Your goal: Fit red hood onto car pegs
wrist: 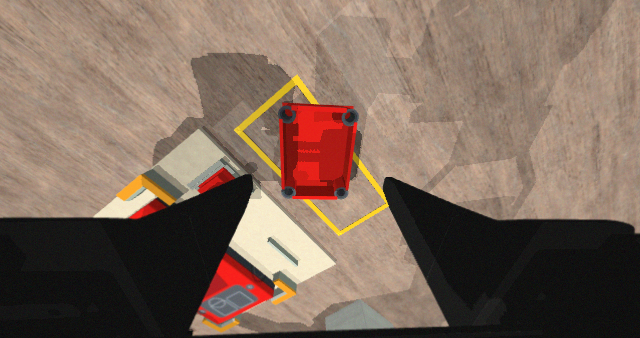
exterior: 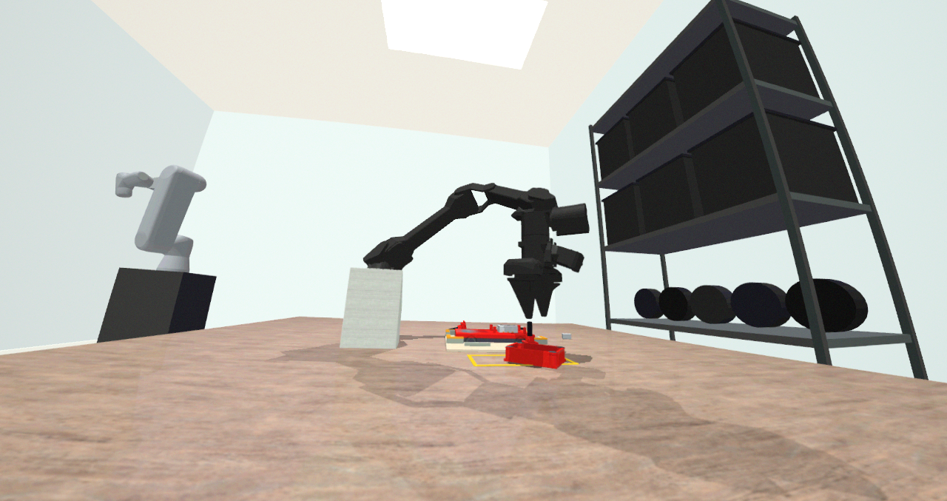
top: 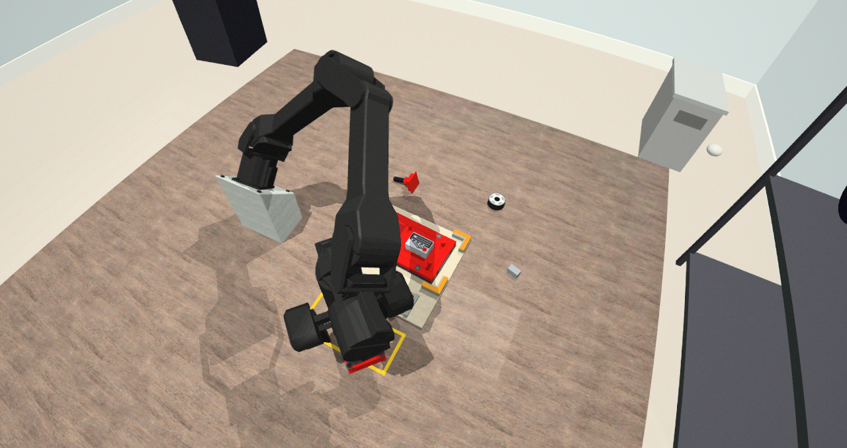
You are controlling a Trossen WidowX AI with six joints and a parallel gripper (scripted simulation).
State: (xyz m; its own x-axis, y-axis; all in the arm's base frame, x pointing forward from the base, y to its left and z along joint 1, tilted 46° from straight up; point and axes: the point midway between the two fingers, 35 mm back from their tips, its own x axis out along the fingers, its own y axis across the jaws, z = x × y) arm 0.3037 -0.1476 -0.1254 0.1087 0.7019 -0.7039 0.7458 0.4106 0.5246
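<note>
Right now my gripper tip is 70 mm above the red hood. From my gripper tip the other things lie so: grey engine block (40 mm ahead, 230 mm to the left, 50 mm below); black-and-white wheel (170 mm ahead, 410 mm to the left, 70 mm below).
</note>
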